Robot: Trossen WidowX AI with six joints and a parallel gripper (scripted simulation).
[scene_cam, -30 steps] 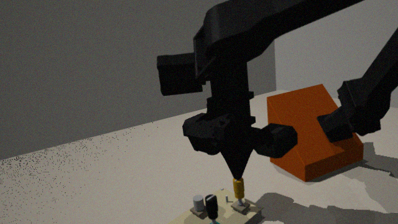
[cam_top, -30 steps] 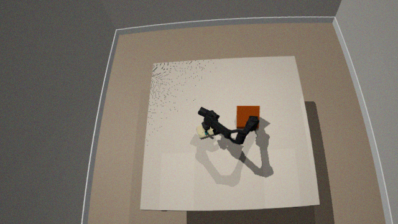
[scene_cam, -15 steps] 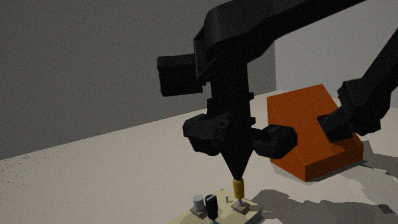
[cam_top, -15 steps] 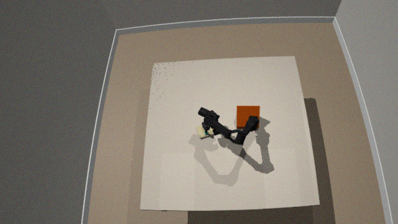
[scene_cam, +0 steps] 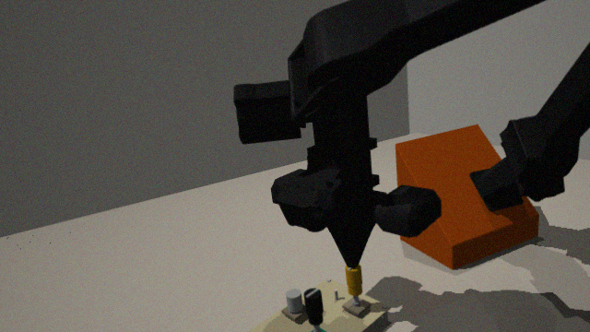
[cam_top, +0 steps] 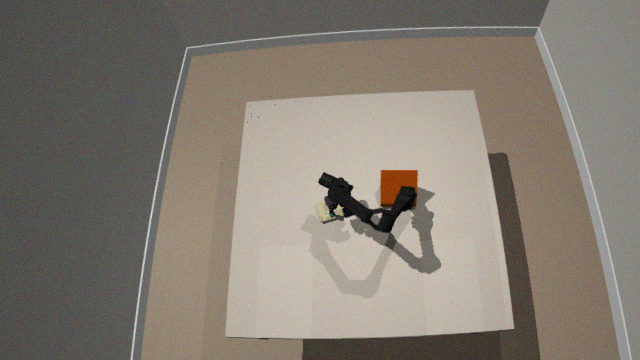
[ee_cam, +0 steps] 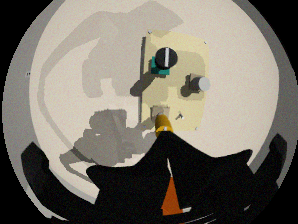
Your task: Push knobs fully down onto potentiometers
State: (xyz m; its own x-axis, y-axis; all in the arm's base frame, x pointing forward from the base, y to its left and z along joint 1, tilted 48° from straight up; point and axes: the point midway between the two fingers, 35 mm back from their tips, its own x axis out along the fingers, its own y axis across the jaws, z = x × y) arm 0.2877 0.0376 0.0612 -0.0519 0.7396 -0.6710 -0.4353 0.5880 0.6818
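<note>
Right now the yellow knob is 10 mm below my gripper tip. The rest, counted from my gripper tip: black knob 60 mm ahead, 30 mm to the left, 10 mm below.
</note>
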